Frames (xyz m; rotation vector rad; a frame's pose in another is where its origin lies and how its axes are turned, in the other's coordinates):
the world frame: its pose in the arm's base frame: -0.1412 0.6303 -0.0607 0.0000 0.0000 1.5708
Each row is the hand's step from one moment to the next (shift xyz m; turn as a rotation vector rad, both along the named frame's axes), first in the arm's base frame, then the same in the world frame.
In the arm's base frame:
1: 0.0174 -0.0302 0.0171 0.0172 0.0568 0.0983
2: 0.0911 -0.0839 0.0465 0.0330 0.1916 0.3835
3: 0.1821 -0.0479 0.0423 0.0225 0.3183 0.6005
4: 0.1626 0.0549 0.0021 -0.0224 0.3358 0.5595
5: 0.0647 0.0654 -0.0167 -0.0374 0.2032 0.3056
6: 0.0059 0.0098 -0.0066 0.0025 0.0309 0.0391
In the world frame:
1: -0.0302 -0.0174 0.0171 0.0568 -0.0172 0.0983
2: -0.0839 -0.0911 0.0465 0.1916 -0.0330 0.3835
3: -0.0479 -0.1821 0.0423 0.3183 -0.0225 0.6005
4: 0.0549 -0.1626 0.0021 0.3358 0.0224 0.5595
5: 0.0654 -0.0647 -0.0167 0.2032 0.0374 0.3056
6: 0.0098 -0.0059 -0.0066 0.0309 -0.0025 0.0391

